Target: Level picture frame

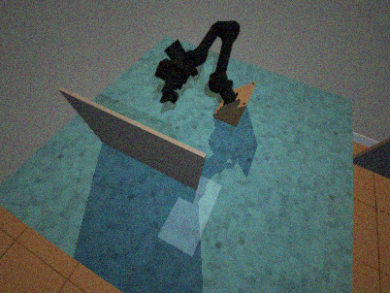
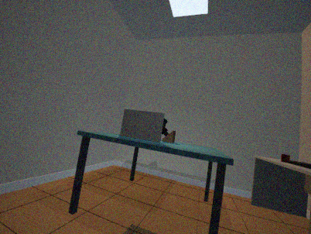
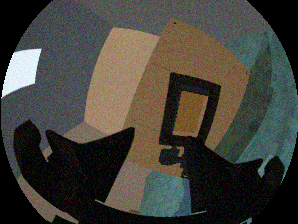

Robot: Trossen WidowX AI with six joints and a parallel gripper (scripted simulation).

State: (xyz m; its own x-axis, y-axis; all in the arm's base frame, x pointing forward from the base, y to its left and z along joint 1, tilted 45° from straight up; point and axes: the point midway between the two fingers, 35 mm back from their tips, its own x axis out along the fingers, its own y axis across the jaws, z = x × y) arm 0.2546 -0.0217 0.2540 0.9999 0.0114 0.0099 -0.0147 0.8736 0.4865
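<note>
Right now my gripper tip is 150 mm short of the picture frame and 70 mm above it. The rest, counted from my gripper tip: wall panel 160 mm ahead, 80 mm below.
</note>
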